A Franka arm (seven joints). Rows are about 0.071 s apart.
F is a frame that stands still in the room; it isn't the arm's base.
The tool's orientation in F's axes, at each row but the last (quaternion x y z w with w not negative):
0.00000, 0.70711, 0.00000, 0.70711
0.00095, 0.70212, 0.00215, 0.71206
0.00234, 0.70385, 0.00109, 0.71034
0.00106, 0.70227, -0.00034, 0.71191
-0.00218, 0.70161, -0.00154, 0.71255
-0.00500, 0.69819, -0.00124, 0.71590
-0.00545, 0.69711, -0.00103, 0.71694
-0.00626, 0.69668, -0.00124, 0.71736
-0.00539, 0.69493, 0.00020, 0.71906
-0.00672, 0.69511, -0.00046, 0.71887
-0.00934, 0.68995, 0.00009, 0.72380
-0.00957, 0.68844, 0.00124, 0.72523
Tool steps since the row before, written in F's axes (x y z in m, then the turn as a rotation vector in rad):
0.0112, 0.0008, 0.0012, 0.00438, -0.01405, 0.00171
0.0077, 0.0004, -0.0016, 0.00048, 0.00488, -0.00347
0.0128, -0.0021, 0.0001, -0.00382, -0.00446, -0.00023
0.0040, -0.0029, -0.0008, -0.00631, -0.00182, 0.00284
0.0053, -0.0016, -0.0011, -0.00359, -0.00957, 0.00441
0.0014, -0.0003, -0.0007, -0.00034, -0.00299, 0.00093
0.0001, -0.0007, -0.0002, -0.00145, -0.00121, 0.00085
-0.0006, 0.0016, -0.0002, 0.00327, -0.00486, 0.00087
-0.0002, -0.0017, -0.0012, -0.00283, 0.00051, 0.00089
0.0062, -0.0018, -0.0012, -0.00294, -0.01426, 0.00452
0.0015, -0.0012, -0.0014, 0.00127, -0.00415, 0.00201
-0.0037, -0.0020, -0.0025, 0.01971, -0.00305, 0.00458
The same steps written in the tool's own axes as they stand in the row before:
-0.0012, 0.0008, 0.0112, -0.00171, -0.01405, 0.00438
0.0017, 0.0004, 0.0077, 0.00350, 0.00486, 0.00044
0.0000, -0.0021, 0.0128, 0.00017, -0.00447, -0.00381
0.0009, -0.0029, 0.0040, -0.00293, -0.00183, -0.00627
0.0012, -0.0016, 0.0053, -0.00441, -0.00959, -0.00353
0.0007, -0.0003, 0.0014, -0.00091, -0.00300, -0.00033
0.0002, -0.0007, 0.0001, -0.00088, -0.00121, -0.00143
0.0002, 0.0016, -0.0006, -0.00072, -0.00489, 0.00326
0.0012, -0.0017, -0.0003, -0.00099, 0.00053, -0.00279
0.0014, -0.0018, 0.0061, -0.00447, -0.01428, -0.00292
0.0015, -0.0012, 0.0014, -0.00189, -0.00419, 0.00131
0.0023, -0.0019, -0.0039, -0.00351, -0.00340, 0.01987

